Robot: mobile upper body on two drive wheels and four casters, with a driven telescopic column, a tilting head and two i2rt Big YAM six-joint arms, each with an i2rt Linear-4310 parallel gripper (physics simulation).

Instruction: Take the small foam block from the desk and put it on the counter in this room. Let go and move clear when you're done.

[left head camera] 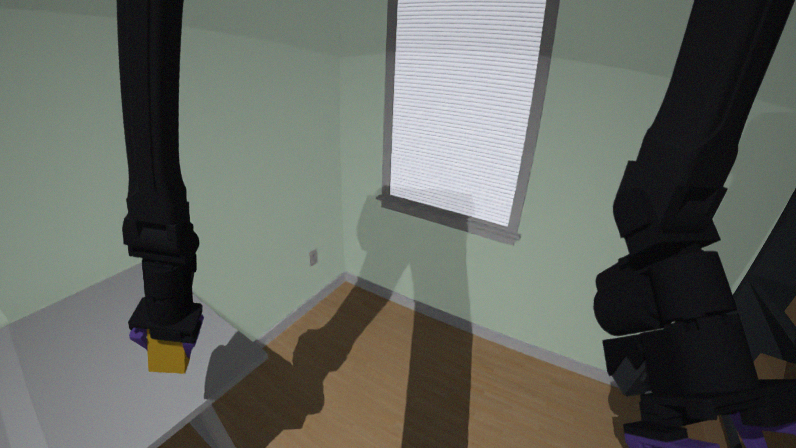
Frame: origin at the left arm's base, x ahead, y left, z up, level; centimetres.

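Seen in the pictures: left gripper, between the fingertips: (171, 354).
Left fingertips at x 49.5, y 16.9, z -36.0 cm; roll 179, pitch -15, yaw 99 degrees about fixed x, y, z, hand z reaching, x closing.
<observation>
A point is followed by its place in that frame.
The small foam block (167, 360) @(x 46.6, y 15.6, z -34.2 cm) is yellow and shows at the lower left, between the purple fingers of my left gripper (165, 349) @(x 49.5, y 16.9, z -36.0 cm). The left gripper is shut on it and holds it in front of a light grey tabletop (83, 372) @(x 61.5, y 58.5, z -60.6 cm). The height of the block over that top is hard to tell. I cannot tell if this top is the desk or the counter. My right gripper (721, 435) is at the lower right edge, partly cut off, its purple fingers spread apart and open.
The grey top has a slanted leg (212, 425) @(x 80.1, y 45.1, z -117.3 cm) under its near edge. A window (459, 111) @(x 180.7, y -67.8, z -12.8 cm) with a sill is on the green wall behind. Wooden floor (367, 400) @(x 116.3, y -18.4, z -155.6 cm) lies between the arms. A dark shelf unit (777, 289) @(x 74.3, y -191.8, z -56.5 cm) with brown boxes is at the right edge, behind the right arm.
</observation>
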